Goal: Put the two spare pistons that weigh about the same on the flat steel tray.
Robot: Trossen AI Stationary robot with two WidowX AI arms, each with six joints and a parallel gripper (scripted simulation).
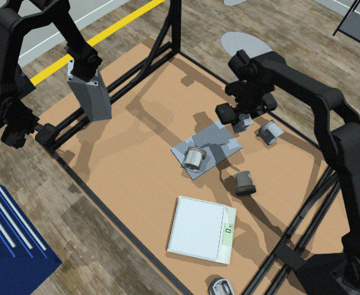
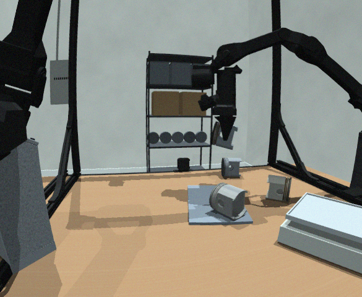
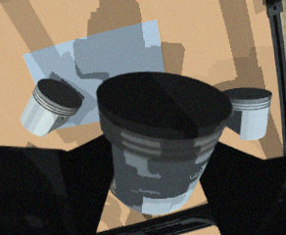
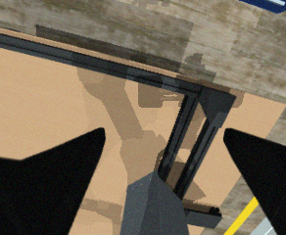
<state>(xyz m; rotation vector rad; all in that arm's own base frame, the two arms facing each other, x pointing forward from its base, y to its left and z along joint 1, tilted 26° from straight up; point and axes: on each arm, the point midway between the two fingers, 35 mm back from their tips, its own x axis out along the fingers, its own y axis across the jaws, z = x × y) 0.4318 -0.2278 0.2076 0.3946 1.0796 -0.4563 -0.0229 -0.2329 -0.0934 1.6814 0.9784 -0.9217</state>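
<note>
Now: left hand 200 mm above the flat steel tray, 70 mm short of it and 60 mm to the left of it.
</note>
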